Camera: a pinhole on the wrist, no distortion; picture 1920 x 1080 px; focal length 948.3 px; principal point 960.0 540.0 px. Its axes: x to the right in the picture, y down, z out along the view. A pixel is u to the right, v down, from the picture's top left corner.
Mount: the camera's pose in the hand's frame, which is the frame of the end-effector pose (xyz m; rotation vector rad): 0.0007 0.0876 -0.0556 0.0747 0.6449 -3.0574
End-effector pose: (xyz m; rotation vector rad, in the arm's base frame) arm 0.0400 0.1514 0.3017 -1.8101 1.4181 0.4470
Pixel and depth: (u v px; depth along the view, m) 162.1 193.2 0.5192
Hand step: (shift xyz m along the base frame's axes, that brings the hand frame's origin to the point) 0.1741 0.1146 -0.6283
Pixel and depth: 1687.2 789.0 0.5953
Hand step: 0.2009 0.6378 0.1774
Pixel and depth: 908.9 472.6 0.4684
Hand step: 0.1387 0.2925 -0.2238
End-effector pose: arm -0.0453 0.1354 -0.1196 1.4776 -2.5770 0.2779
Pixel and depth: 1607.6 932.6 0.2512
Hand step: 0.1791 0.0656 -0.1514
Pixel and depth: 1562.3 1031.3 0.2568
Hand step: 0.1998 0.0454 -0.1411
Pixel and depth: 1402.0 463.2 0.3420
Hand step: 0.0982 0.0706 -0.2898
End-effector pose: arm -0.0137 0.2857 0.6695 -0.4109 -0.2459 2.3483
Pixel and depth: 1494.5 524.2 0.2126
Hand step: 0.0367 -0.1000 0.1520
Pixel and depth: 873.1 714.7 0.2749
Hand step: -0.0300 0.0502 0.1811
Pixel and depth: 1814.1 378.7 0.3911
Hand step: 0.1481 -0.2667 0.3748
